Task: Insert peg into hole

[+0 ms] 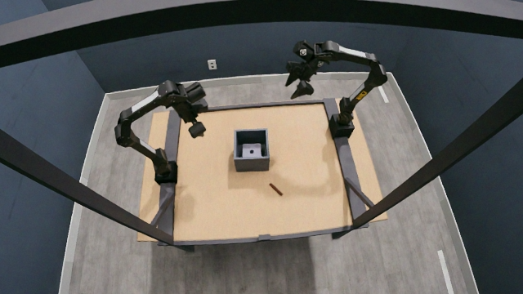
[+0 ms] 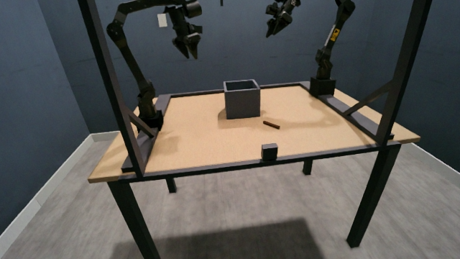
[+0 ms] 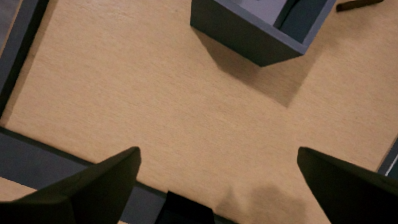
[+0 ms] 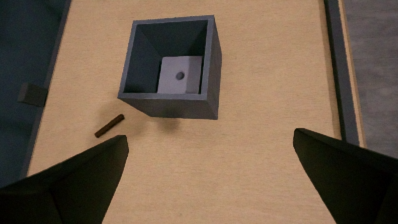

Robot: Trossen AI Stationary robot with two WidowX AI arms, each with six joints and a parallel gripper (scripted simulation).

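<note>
Now: right hand 360 mm above the dark brown peg, 290 mm past it and 150 mm to the right of it. Also, from my right hand: light plate 320 mm below, 210 mm to the left, 90 mm behind.
</note>
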